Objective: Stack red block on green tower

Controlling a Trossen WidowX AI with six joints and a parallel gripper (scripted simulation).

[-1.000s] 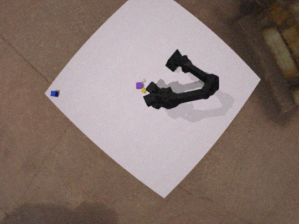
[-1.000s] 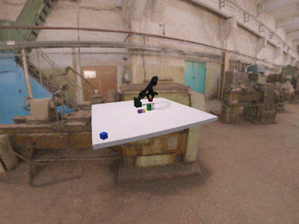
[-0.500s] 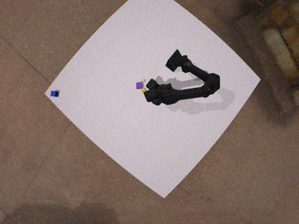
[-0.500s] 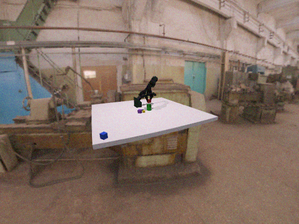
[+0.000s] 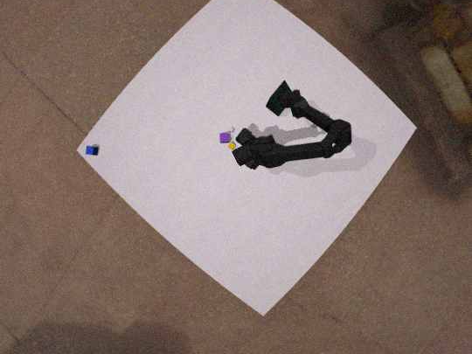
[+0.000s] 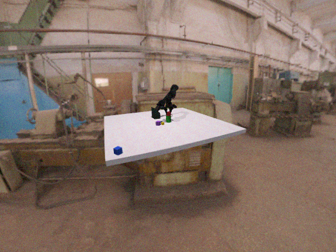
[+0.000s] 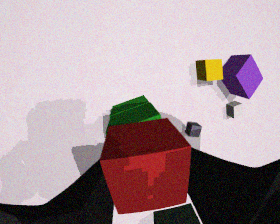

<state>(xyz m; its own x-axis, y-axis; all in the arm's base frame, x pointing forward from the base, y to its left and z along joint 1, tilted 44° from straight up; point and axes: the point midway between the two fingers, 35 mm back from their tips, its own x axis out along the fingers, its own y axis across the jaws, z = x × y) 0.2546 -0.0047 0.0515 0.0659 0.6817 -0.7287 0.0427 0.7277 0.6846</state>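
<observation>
My gripper tip is now 10 mm below the red block. Round my gripper tip: purple block: 150 mm to the right, 70 mm below, 30 mm ahead; small yellow block: 100 mm to the right, 80 mm below, 40 mm ahead; tiny grey block: 80 mm below, 70 mm to the right, 30 mm behind.
</observation>
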